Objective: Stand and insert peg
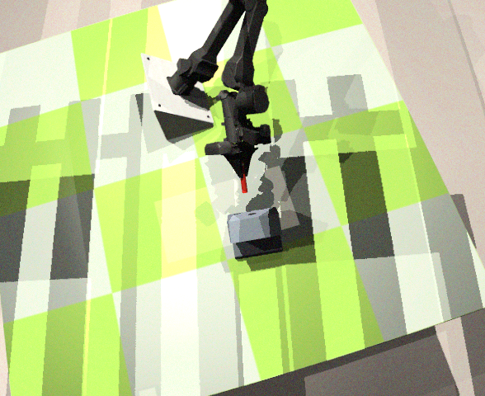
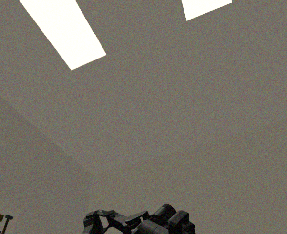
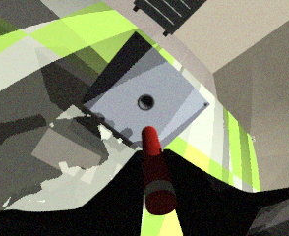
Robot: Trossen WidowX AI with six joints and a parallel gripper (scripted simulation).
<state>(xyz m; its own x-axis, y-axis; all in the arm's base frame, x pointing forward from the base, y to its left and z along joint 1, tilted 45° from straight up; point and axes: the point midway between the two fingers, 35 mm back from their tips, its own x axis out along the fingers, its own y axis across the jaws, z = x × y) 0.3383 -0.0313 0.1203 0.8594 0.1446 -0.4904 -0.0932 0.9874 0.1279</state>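
Now: gripper tip 110 mm short of the grey sloped panel, 60 mm above it and 20 mm to the left of it. The rest, counted from my gripper tip: red peg: 10 mm behind, 10 mm above.
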